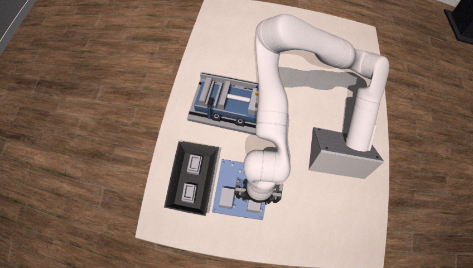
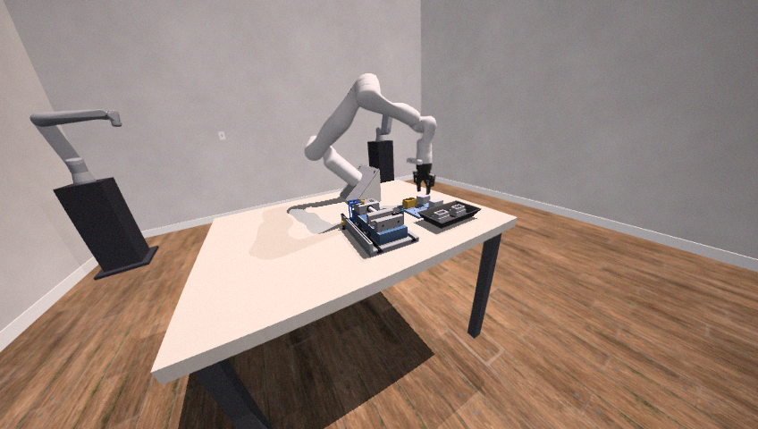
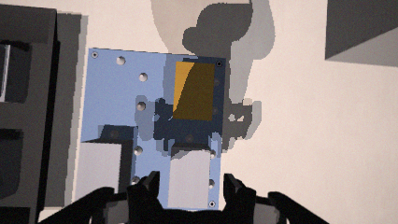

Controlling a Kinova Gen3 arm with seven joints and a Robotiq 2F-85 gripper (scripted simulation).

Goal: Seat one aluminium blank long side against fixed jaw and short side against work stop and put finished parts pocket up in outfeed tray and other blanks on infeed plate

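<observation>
Now: hand 90 mm to the left of the brass blank, 40 mm above it and 10 mm past it. The rest, counted from my hand: white rod: 360 mm to the right, 80 mm ahead, 10 mm above; then hose block: 340 mm to the right, 10 mm above; then blue vise: 360 mm to the right, 100 mm ahead, 30 mm below.
</observation>
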